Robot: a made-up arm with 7 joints. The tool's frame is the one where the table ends. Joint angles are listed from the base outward.
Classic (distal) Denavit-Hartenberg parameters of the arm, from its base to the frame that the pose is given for. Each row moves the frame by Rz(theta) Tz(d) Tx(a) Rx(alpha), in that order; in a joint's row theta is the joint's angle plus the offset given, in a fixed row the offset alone. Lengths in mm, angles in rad.
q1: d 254; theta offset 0; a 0; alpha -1.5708
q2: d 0; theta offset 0; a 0; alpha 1.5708
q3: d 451; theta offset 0; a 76; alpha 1.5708
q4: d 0; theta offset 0; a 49; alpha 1.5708
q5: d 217; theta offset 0; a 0; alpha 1.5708
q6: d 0; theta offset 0; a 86; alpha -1.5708
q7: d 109; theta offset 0; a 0; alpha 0
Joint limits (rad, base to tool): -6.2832..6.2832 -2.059..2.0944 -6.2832..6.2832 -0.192..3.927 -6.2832..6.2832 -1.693..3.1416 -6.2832..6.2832
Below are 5 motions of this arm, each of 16 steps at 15 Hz.
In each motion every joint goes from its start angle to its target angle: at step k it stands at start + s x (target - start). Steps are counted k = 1, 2, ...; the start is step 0. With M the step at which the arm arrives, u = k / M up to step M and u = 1 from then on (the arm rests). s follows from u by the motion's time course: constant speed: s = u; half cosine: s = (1 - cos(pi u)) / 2; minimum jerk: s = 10 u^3 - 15 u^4 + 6 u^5.
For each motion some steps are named. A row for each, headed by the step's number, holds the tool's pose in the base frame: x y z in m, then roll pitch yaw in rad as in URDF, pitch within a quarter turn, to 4 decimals.
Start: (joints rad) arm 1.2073 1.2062 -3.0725 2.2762 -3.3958 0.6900 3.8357
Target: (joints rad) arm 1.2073 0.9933 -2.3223 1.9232 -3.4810 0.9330 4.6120
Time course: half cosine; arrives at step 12
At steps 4, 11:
4: 0.2646 0.4507 0.8323 0.9494 0.3958 2.2271
11: 0.4073 0.2846 0.8190 0.8751 -0.6532 2.7681

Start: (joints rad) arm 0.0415 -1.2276 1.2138 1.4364 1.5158 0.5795 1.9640
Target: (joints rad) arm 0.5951 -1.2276 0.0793 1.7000 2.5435 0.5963 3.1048
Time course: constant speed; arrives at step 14
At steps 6, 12, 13, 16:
6: -0.4122 0.1729 0.7288 -0.1461 1.2293 1.7834
12: -0.3551 -0.0921 0.8218 0.2806 0.5904 2.9568
13: -0.3371 -0.1368 0.8285 0.2383 0.5160 3.0877
16: -0.3169 -0.1808 0.8325 0.1854 0.4587 -3.0640

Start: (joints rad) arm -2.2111 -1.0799 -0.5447 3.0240 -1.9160 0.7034 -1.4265
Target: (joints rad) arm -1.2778 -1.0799 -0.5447 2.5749 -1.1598 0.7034 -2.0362
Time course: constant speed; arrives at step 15
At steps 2, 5, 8, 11, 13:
2: 0.2913 0.6159 0.7011 1.4902 -0.6203 -3.0545
5: 0.1507 0.6500 0.7245 1.3742 -0.5341 -2.6829
8: 0.0082 0.6510 0.7462 1.2769 -0.4312 -2.3333
11: -0.1282 0.6199 0.7661 1.1961 -0.3167 -2.0031
13: -0.2121 0.5827 0.7782 1.1500 -0.2363 -1.7918

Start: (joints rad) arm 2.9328 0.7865 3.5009 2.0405 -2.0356 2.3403 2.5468
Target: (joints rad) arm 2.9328 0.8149 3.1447 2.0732 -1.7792 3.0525 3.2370
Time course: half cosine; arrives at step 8
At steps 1, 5, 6, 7, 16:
1: -0.2915 0.0134 0.8704 -2.1321 0.7130 2.1744
5: -0.3184 -0.0261 0.7854 -2.8219 0.4207 1.3662
6: -0.3227 -0.0273 0.7653 -2.8842 0.2882 1.2161
7: -0.3250 -0.0265 0.7527 -2.9033 0.1960 1.1226
16: -0.3257 -0.0259 0.7485 -2.9059 0.1634 1.0905

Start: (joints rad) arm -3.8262 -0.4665 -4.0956 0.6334 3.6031 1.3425 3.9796
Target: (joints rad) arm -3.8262 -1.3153 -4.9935 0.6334 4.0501 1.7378 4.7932
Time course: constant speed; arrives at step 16
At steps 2, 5, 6, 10, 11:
2: -0.0154 -0.4338 0.4044 -1.0500 -0.8520 2.2211
5: -0.0492 -0.4315 0.4135 -0.8175 -0.7640 1.9395
6: -0.0570 -0.4291 0.4196 -0.7367 -0.7256 1.8603
10: -0.0666 -0.4142 0.4549 -0.4138 -0.5431 1.6409
11: -0.0629 -0.4098 0.4652 -0.3326 -0.4952 1.6109

